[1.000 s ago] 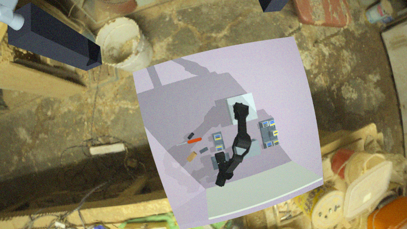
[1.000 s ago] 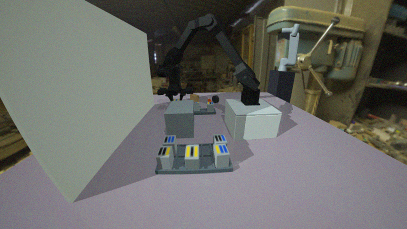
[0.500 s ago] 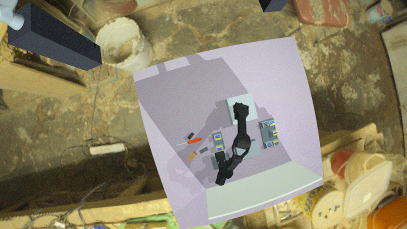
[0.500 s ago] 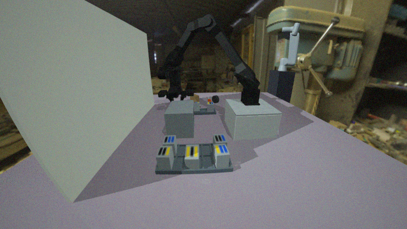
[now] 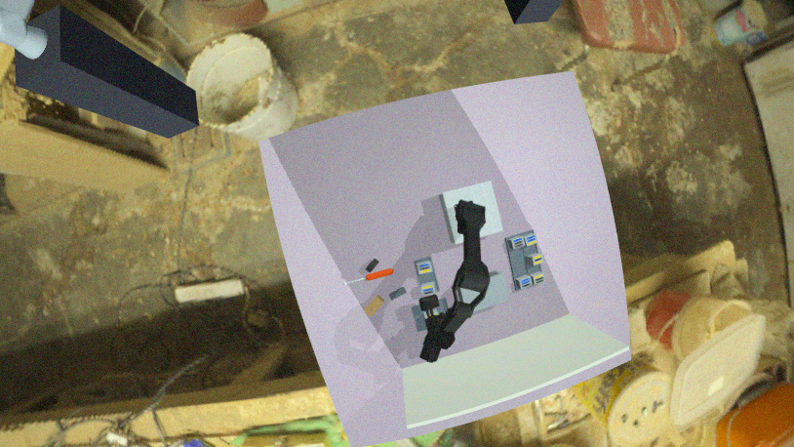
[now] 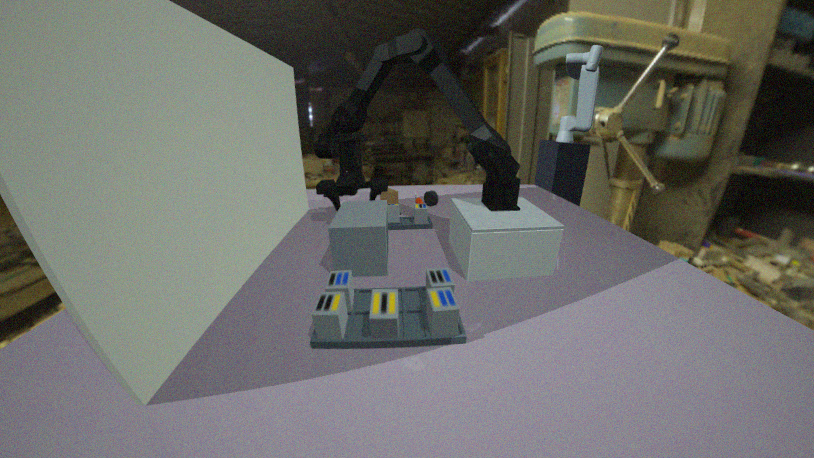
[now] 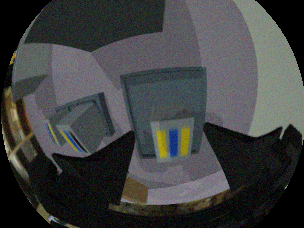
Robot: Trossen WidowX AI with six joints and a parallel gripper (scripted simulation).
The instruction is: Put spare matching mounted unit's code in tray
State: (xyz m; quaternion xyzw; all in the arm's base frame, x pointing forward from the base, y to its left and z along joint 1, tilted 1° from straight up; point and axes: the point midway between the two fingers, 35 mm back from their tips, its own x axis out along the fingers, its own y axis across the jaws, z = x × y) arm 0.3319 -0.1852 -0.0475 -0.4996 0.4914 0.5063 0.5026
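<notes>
Right now my gripper tip is 2 cm above the tray. Round my gripper tip: brown block: 9 cm behind, 19 cm to the right; pale wall: 19 cm ahead, 20 cm to the left, 20 cm above; mounted unit: 5 cm behind, 20 cm to the left, 3 cm above.
</notes>
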